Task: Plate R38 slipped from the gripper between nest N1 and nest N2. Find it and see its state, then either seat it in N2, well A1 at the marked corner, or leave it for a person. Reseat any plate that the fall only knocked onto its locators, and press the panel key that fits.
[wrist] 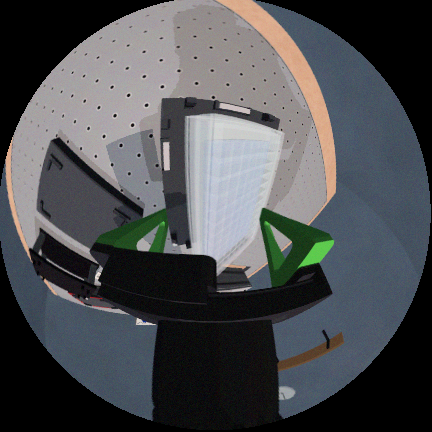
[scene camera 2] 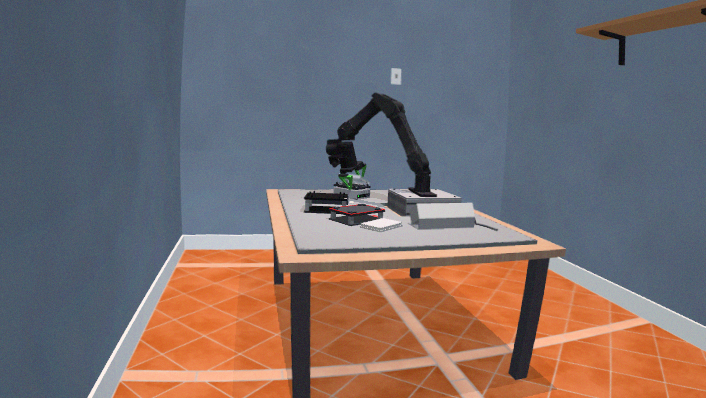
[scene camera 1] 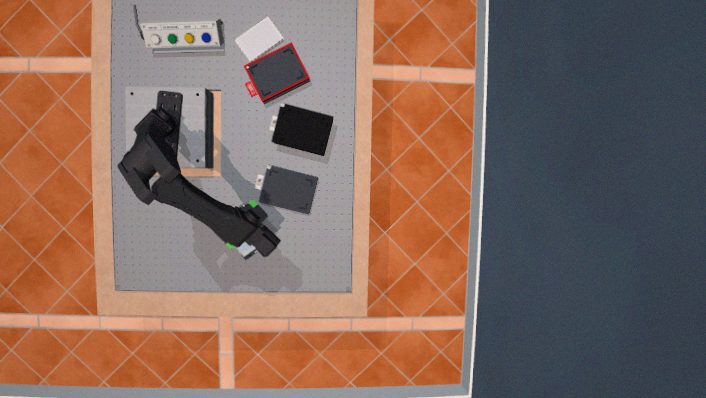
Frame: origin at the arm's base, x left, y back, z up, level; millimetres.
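Seen in the pictures: gripper, fingertip midpoint: (wrist: 213, 212) (scene camera 2: 355, 185); arm's base, link origin: (scene camera 2: 421, 193) (scene camera 1: 168, 126).
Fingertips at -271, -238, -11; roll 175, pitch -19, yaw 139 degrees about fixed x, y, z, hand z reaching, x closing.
Observation:
Pixels of each thing's top centre, then the offset from my fingertips to it, as dx, dy, dz. "pt": a spot on its surface instead. Level surfaces: height alone.
- clear well plate, top centre: (wrist: 260, 233) (scene camera 1: 237, 235) -24, -6, +53
- dark nest, surface spot: (wrist: 174, 160) pt -15, -61, -3
- empty grey nest, top centre: (wrist: 74, 215) (scene camera 1: 288, 189) (scene camera 2: 329, 196) +120, -130, -34
- red-edged nest, top centre: (scene camera 1: 276, 71) (scene camera 2: 357, 207) (wrist: 94, 303) +474, -59, -12
- white plate, top centre: (scene camera 2: 381, 222) (scene camera 1: 259, 38) +576, +12, -44
- key panel, top centre: (scene camera 1: 178, 28) (scene camera 2: 443, 202) +555, +233, +26
- perforated grey table top, surface height: dz -57
- wooden table rim, surface spot: (scene camera 1: 362, 197) pt +120, -369, -71
My gripper (scene camera 1: 242, 225) (scene camera 2: 351, 178) (wrist: 213, 212) is open with nothing between its green fingers. It hangs straddling a clear well plate (wrist: 231, 177) (scene camera 1: 245, 250) that rests askew on a dark nest (wrist: 174, 160) near the table's front; one side of the plate looks raised. An empty grey nest (scene camera 1: 287, 189) (wrist: 76, 193) lies beside it. A black plate or nest (scene camera 1: 302, 129) lies farther back. A red-edged nest (scene camera 1: 277, 72) (scene camera 2: 356, 212) stands empty, with a white plate (scene camera 1: 258, 38) (scene camera 2: 381, 223) flat on the table next to it. The key panel (scene camera 1: 181, 34) has white, green, yellow and blue keys.
The arm's base block (scene camera 1: 192, 123) (scene camera 2: 423, 199) stands at the left of the perforated grey table top (scene camera 1: 325, 247). The wooden table rim (scene camera 1: 362, 197) runs around it. The panel's back (scene camera 2: 441, 215) faces the second scene camera.

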